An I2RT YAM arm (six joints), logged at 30 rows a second.
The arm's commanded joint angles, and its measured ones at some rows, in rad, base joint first. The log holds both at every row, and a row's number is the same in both.
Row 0, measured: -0.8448, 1.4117, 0.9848, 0.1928, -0.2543, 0.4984
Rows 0 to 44, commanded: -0.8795, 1.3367, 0.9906, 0.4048, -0.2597, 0.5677; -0.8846, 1.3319, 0.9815, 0.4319, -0.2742, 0.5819; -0.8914, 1.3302, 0.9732, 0.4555, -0.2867, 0.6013; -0.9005, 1.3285, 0.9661, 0.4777, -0.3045, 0.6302; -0.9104, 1.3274, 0.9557, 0.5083, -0.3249, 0.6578; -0.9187, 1.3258, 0.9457, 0.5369, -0.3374, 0.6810; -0.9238, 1.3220, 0.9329, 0.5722, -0.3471, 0.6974; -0.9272, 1.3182, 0.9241, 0.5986, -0.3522, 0.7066; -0.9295, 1.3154, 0.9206, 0.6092, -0.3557, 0.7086; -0.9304, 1.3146, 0.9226, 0.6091, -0.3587, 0.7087; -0.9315, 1.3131, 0.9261, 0.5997, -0.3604, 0.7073; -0.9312, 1.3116, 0.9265, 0.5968, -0.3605, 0.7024; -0.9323, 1.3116, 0.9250, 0.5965, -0.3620, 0.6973; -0.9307, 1.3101, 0.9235, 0.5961, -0.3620, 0.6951; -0.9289, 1.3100, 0.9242, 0.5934, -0.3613, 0.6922; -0.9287, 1.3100, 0.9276, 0.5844, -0.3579, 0.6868; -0.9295, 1.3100, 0.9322, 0.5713, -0.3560, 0.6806; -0.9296, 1.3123, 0.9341, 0.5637, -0.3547, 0.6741; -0.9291, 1.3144, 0.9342, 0.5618, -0.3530, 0.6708; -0.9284, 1.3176, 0.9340, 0.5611, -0.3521, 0.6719; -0.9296, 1.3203, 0.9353, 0.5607, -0.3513, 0.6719; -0.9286, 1.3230, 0.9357, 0.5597, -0.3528, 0.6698; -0.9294, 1.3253, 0.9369, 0.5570, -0.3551, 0.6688; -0.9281, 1.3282, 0.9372, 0.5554, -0.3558, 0.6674; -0.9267, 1.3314, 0.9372, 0.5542, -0.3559, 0.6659; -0.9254, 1.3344, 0.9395, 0.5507, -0.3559, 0.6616; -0.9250, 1.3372, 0.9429, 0.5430, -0.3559, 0.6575; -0.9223, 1.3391, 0.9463, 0.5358, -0.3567, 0.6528; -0.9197, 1.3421, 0.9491, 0.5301, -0.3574, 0.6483; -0.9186, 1.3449, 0.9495, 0.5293, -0.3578, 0.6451; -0.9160, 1.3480, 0.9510, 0.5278, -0.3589, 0.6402; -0.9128, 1.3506, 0.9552, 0.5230, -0.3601, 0.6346; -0.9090, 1.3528, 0.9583, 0.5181, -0.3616, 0.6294; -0.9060, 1.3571, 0.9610, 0.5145, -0.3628, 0.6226; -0.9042, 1.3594, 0.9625, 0.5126, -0.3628, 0.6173; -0.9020, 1.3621, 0.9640, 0.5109, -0.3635, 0.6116; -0.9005, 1.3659, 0.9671, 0.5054, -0.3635, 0.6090; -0.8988, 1.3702, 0.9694, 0.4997, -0.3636, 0.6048; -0.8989, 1.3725, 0.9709, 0.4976, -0.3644, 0.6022; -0.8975, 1.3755, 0.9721, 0.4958, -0.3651, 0.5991; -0.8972, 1.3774, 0.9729, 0.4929, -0.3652, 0.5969; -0.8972, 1.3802, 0.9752, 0.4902, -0.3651, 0.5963; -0.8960, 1.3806, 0.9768, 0.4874, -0.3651, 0.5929; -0.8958, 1.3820, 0.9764, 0.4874, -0.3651, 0.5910; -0.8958, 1.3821, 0.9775, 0.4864, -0.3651, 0.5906
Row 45, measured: -0.8890, 1.3964, 0.9192, 0.3870, -0.3904, 0.5983
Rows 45 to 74, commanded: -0.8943, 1.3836, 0.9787, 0.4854, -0.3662, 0.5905; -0.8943, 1.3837, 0.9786, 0.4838, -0.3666, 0.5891; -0.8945, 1.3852, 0.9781, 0.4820, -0.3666, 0.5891; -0.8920, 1.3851, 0.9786, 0.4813, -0.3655, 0.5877; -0.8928, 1.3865, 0.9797, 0.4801, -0.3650, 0.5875; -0.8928, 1.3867, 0.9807, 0.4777, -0.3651, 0.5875; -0.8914, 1.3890, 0.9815, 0.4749, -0.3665, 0.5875; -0.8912, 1.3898, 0.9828, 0.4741, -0.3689, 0.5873; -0.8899, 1.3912, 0.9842, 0.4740, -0.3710, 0.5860; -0.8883, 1.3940, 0.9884, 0.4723, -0.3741, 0.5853; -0.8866, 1.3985, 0.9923, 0.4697, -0.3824, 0.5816; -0.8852, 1.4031, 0.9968, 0.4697, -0.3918, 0.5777; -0.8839, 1.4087, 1.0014, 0.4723, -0.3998, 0.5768; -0.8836, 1.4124, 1.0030, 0.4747, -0.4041, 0.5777; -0.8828, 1.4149, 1.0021, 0.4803, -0.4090, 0.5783; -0.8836, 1.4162, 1.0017, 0.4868, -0.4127, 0.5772; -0.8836, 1.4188, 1.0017, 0.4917, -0.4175, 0.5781; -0.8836, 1.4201, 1.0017, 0.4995, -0.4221, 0.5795; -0.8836, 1.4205, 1.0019, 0.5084, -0.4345, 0.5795; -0.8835, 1.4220, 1.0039, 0.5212, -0.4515, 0.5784; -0.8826, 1.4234, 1.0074, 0.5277, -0.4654, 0.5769; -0.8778, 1.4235, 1.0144, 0.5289, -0.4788, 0.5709; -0.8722, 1.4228, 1.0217, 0.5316, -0.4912, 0.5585; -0.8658, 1.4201, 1.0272, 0.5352, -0.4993, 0.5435; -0.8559, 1.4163, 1.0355, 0.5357, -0.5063, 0.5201; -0.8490, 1.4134, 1.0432, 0.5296, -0.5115, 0.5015; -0.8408, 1.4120, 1.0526, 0.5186, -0.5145, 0.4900; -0.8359, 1.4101, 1.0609, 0.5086, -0.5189, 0.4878; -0.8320, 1.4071, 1.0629, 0.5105, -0.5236, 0.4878; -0.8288, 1.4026, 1.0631, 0.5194, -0.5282, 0.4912
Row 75, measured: -0.8413, 1.4418, 1.0008, 0.3752, -0.4995, 0.5167
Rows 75 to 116, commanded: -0.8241, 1.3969, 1.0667, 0.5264, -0.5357, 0.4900; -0.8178, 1.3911, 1.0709, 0.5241, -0.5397, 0.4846; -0.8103, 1.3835, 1.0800, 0.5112, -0.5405, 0.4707; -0.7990, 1.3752, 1.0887, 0.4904, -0.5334, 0.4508; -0.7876, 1.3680, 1.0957, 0.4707, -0.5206, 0.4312; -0.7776, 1.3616, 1.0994, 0.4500, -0.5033, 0.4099; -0.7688, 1.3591, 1.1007, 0.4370, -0.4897, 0.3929; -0.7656, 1.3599, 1.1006, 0.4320, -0.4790, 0.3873; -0.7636, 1.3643, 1.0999, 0.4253, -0.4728, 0.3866; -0.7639, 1.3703, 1.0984, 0.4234, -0.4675, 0.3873; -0.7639, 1.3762, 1.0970, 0.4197, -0.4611, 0.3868; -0.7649, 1.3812, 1.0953, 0.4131, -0.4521, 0.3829; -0.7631, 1.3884, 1.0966, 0.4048, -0.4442, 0.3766; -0.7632, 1.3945, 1.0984, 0.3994, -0.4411, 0.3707; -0.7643, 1.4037, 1.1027, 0.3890, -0.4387, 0.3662; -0.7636, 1.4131, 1.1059, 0.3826, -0.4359, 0.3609; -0.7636, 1.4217, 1.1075, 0.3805, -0.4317, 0.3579; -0.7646, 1.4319, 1.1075, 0.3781, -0.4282, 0.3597; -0.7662, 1.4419, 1.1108, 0.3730, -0.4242, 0.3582; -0.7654, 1.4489, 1.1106, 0.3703, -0.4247, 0.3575; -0.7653, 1.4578, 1.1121, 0.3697, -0.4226, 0.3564; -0.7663, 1.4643, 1.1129, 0.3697, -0.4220, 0.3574; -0.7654, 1.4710, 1.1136, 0.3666, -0.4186, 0.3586; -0.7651, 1.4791, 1.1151, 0.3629, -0.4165, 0.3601; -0.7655, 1.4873, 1.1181, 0.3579, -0.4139, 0.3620; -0.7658, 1.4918, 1.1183, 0.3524, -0.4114, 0.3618; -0.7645, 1.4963, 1.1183, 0.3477, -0.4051, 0.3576; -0.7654, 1.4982, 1.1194, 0.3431, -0.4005, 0.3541; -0.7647, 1.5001, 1.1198, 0.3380, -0.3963, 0.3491; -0.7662, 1.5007, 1.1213, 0.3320, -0.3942, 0.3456; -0.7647, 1.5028, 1.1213, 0.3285, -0.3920, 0.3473; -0.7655, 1.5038, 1.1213, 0.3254, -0.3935, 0.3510; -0.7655, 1.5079, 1.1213, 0.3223, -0.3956, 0.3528; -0.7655, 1.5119, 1.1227, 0.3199, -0.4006, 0.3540; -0.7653, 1.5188, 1.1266, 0.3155, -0.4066, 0.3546; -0.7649, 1.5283, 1.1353, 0.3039, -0.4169, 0.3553; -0.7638, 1.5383, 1.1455, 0.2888, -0.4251, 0.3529; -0.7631, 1.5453, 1.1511, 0.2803, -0.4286, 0.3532; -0.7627, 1.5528, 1.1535, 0.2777, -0.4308, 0.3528; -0.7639, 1.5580, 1.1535, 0.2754, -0.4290, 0.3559; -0.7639, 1.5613, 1.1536, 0.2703, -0.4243, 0.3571; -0.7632, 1.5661, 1.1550, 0.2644, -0.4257, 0.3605
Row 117, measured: -0.7692, 1.5585, 1.1309, 0.2577, -0.3992, 0.3614
